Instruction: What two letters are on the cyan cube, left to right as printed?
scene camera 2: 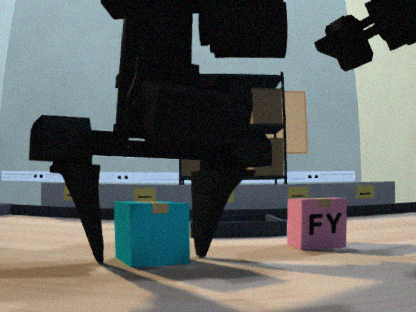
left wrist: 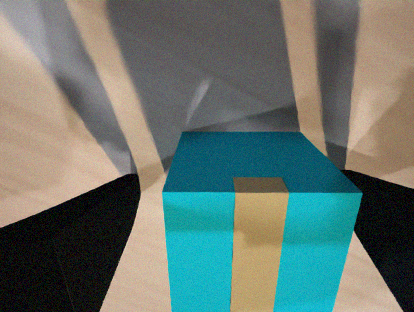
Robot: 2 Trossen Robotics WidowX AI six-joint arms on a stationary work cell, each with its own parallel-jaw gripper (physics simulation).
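Frame: origin at the left arm's base, x ahead, y left, z up, level; metres.
Where they show: left gripper, fingertip midpoint: [scene camera 2: 152, 259] [left wrist: 236, 182]; right gripper, fingertip midpoint: [scene camera 2: 341, 32].
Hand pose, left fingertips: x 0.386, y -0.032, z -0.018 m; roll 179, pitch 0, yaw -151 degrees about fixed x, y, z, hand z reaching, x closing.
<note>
Things, the pixels of their top centre, and the offset from my left fingertips. Level surfaces: height alone.
- cyan cube at its top centre: [left wrist: 255, 268] [scene camera 2: 149, 202] dz +0.044, dx -0.001, dy +0.000 m
- pink cube at its top centre: [scene camera 2: 316, 198] dz +0.044, dx +0.145, dy +0.066 m
- table at its surface level: dz -0.001 m
The cyan cube [scene camera 2: 172, 240] [left wrist: 200, 250] rests on the table, with a tan tape strip running over one edge. No letters show on its faces visible in either view; its other faces are hidden. My left gripper [scene camera 2: 151, 257] [left wrist: 236, 182] is open, pointing down, with one finger on each side of the cube and gaps between the fingers and the cube. My right gripper [scene camera 2: 345, 45] is raised at the upper right of the scene view, away from the cube, and looks open and empty, though its fingers overlap in dark silhouette.
A pink cube [scene camera 2: 317, 231] printed with "FY" sits on the table [scene camera 2: 50, 290] at the right of the scene view. Behind are a grey ledge [scene camera 2: 340, 192] with yellow labels and a dark shelf rack [scene camera 2: 284, 165] holding brown boxes [scene camera 2: 267, 106].
</note>
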